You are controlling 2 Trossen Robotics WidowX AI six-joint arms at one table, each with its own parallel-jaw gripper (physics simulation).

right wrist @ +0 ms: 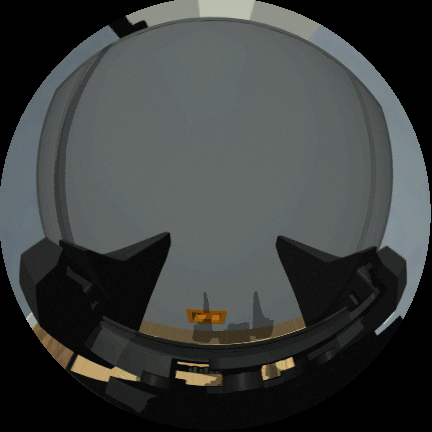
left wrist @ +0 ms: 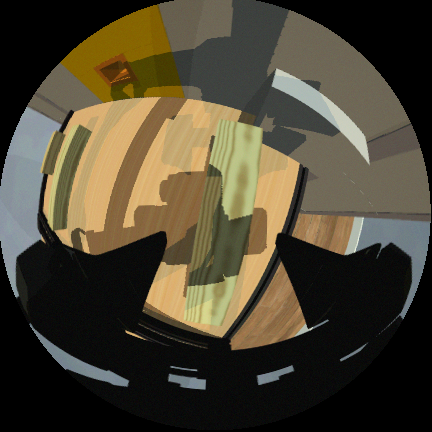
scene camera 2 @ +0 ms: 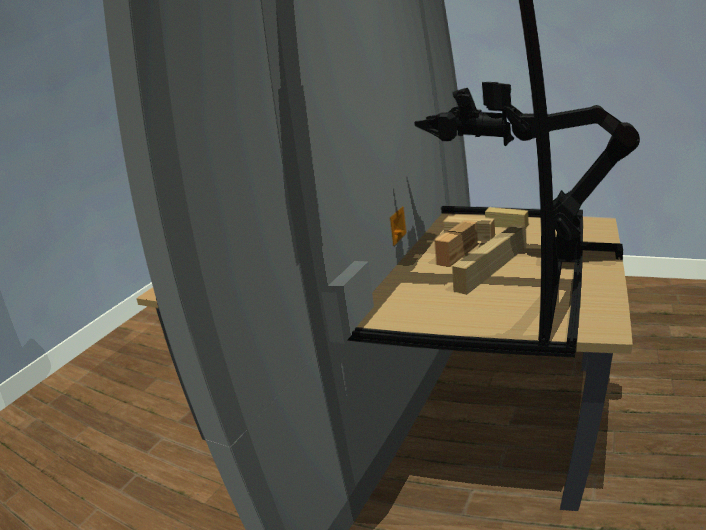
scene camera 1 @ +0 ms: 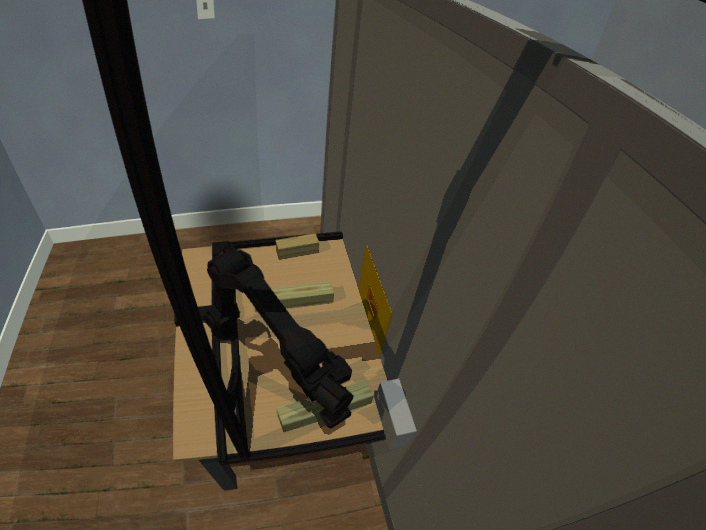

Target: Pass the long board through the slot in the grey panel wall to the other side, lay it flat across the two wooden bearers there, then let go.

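Pixels of known places: left gripper, between the fingertips: [left wrist: 222, 238]; right gripper, between the fingertips: [right wrist: 225, 240] [scene camera 2: 420, 121]; left arm's base, origin of its link: [scene camera 1: 224, 331]; right arm's base, origin of its link: [scene camera 2: 568, 257].
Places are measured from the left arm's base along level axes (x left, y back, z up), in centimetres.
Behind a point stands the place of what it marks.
Note:
The long board [scene camera 1: 291, 418] @[x -30.6, y -15.5, z 2.8 cm] [left wrist: 245, 165] @[x -27.5, y -31.8, z 2.8 cm], pale and greenish, lies flat on the table near the grey panel wall [scene camera 1: 484, 285] @[x -38.4, y -43.3, z 56.4 cm] [scene camera 2: 364, 114] @[x -12.8, y -48.2, z 36.4 cm] [right wrist: 215, 150] @[x -0.8, y -48.2, z 41.1 cm]. My left gripper [scene camera 1: 336, 421] [left wrist: 222, 238] @[x -27.5, y -24.8, z 5.2 cm] is open and points down above the board, with the board between the fingertips in the left wrist view. The orange-rimmed slot shows at the wall in all views; its rim [scene camera 2: 400, 213] @[x 0.1, y -48.6, z 9.5 cm] stands low on the right arm's side. There, two reddish blocks [scene camera 2: 446, 252] @[x -4.8, y -61.1, z 1.7 cm] and a long pale beam [scene camera 2: 485, 266] @[x -11.0, y -72.0, z 1.3 cm] lie on the table; which are the bearers I cannot tell. My right gripper [scene camera 2: 419, 124] @[x 0.2, y -56.5, z 32.6 cm] [right wrist: 225, 240] @[x 0.2, y -56.5, z 32.6 cm] is open, high above the table, facing the wall.
A yellow plate [scene camera 1: 366, 273] @[x 6.3, y -42.9, z 11.3 cm] [left wrist: 145, 30] surrounds the slot on the left arm's side. Another pale beam [scene camera 1: 307, 294] @[x 8.0, y -25.9, z 2.8 cm] and a short block [scene camera 1: 297, 246] @[x 29.3, y -25.7, z 2.8 cm] lie farther back there. A short block [scene camera 2: 506, 217] @[x 24.7, y -71.5, z 1.2 cm] lies at the back in scene camera 2. A grey box [scene camera 1: 397, 407] @[x -34.6, y -40.5, z 8.1 cm] juts from the wall.

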